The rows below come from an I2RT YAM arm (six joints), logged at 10 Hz.
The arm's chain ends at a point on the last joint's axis. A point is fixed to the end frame.
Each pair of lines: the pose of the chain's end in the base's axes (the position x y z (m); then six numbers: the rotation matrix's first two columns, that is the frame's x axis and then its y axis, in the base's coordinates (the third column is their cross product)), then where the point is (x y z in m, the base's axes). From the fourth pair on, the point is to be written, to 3 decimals.
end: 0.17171 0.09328 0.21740 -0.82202 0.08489 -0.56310 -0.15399 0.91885 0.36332
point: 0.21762 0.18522 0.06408
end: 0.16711 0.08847 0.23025 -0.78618 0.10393 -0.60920 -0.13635 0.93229 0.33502
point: 0.22493 0.17498 0.07781
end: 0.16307 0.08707 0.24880 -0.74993 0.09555 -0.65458 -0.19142 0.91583 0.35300
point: 0.22705 0.18035 0.10295
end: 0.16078 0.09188 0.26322 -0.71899 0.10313 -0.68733 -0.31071 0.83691 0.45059
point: 0.222 0.210 0.135
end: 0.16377 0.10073 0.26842 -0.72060 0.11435 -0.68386 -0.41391 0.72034 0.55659
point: 0.211 0.242 0.160
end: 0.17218 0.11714 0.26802 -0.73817 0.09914 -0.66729 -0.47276 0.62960 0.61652
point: 0.204 0.271 0.171
